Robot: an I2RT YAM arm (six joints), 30 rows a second.
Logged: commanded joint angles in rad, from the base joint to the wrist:
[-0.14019 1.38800 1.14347 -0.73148 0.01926 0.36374]
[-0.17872 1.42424 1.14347 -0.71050 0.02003 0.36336]
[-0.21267 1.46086 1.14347 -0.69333 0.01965 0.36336]
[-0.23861 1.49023 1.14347 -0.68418 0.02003 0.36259]
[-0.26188 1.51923 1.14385 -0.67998 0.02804 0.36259]
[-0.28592 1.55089 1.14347 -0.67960 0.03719 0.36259]
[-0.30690 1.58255 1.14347 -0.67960 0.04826 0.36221]
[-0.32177 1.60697 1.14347 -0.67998 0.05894 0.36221]
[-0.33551 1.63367 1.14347 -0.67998 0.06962 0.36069]
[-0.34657 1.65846 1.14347 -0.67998 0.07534 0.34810]
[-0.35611 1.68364 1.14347 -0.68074 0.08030 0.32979]
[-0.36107 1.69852 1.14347 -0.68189 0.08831 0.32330]
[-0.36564 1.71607 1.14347 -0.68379 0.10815 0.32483]
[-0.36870 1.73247 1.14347 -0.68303 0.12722 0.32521]
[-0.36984 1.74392 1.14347 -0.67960 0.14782 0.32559]
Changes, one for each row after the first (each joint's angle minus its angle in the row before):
[-0.03853 0.03624 0.00000 0.02098 0.00077 -0.00038]
[-0.03395 0.03662 0.00000 0.01717 -0.00038 0.00000]
[-0.02594 0.02937 0.00000 0.00915 0.00038 -0.00077]
[-0.02327 0.02900 0.00038 0.00420 0.00801 0.00000]
[-0.02404 0.03166 -0.00038 0.00038 0.00915 0.00000]
[-0.02098 0.03166 0.00000 0.00000 0.01107 -0.00038]
[-0.01487 0.02442 0.00000 -0.00038 0.01068 0.00000]
[-0.01374 0.02670 0.00000 0.00000 0.01068 -0.00152]
[-0.01106 0.02479 0.00000 0.00000 0.00572 -0.01259]
[-0.00954 0.02518 0.00000 -0.00076 0.00496 -0.01831]
[-0.00496 0.01488 0.00000 -0.00115 0.00801 -0.00649]
[-0.00457 0.01755 0.00000 -0.00190 0.01984 0.00153]
[-0.00306 0.01640 0.00000 0.00076 0.01907 0.00038]
[-0.00114 0.01145 0.00000 0.00343 0.02060 0.00038]

